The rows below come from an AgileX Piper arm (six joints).
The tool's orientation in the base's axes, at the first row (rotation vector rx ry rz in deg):
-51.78, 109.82, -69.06
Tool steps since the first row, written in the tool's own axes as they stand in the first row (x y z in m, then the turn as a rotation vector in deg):
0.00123, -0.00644, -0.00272, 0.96, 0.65, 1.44
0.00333, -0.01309, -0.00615, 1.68, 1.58, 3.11
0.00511, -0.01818, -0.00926, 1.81, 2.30, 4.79
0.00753, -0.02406, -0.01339, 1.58, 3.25, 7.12
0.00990, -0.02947, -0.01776, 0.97, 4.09, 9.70
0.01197, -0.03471, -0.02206, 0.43, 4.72, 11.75
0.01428, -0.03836, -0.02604, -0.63, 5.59, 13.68
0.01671, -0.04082, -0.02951, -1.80, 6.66, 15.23
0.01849, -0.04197, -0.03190, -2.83, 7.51, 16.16
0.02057, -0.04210, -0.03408, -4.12, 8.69, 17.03
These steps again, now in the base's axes. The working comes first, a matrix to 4 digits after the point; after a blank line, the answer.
The tool's axes in the first row as the columns of a matrix, in the base's axes (used below as rounded here):
-0.5203, -0.1938, 0.8317
-0.8336, 0.3270, -0.4452
-0.1857, -0.9250, -0.3316

-0.00165, -0.00192, 0.00663, 0.57, -1.23, -1.26
-0.00431, -0.00432, 0.01353, 1.41, -2.27, -2.80
-0.00684, -0.00608, 0.01894, 2.60, -2.89, -4.05
-0.01039, -0.00818, 0.02530, 4.47, -3.42, -5.66
-0.01421, -0.00998, 0.03131, 6.77, -3.79, -7.18
-0.01785, -0.01151, 0.03720, 8.63, -4.05, -8.34
-0.02165, -0.01285, 0.04147, 10.62, -3.74, -9.59
-0.02533, -0.01414, 0.04444, 12.31, -3.10, -10.88
-0.02802, -0.01494, 0.04597, 13.46, -2.38, -11.78
-0.03089, -0.01574, 0.04642, 14.62, -1.31, -12.92

